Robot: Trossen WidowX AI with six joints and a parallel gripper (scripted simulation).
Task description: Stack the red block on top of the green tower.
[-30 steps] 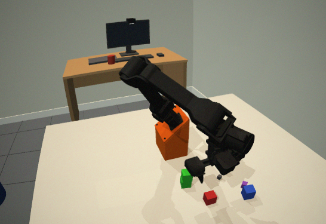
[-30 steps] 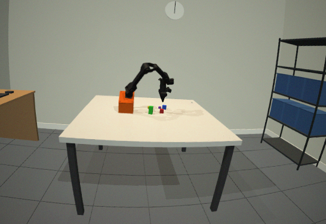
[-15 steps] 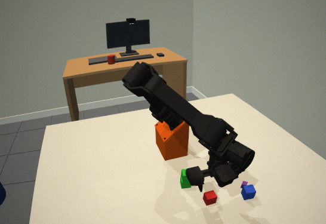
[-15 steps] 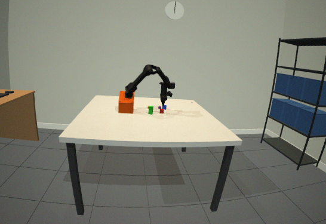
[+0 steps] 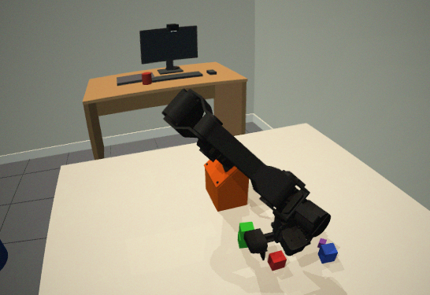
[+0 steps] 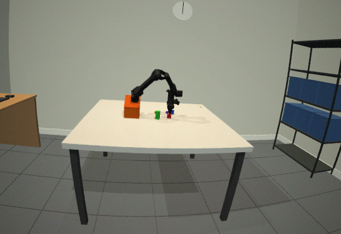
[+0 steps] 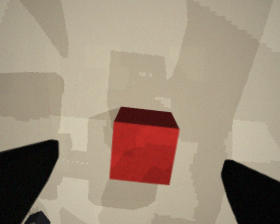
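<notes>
The red block lies 3 cm below my gripper tip. From my gripper tip the other things lie so: small purple block: 15 cm to the left, 4 cm below, 3 cm behind; blue block: 15 cm to the left, 3 cm below, 2 cm ahead; tiny grey block: 10 cm behind, 8 cm to the left, 4 cm below.
</notes>
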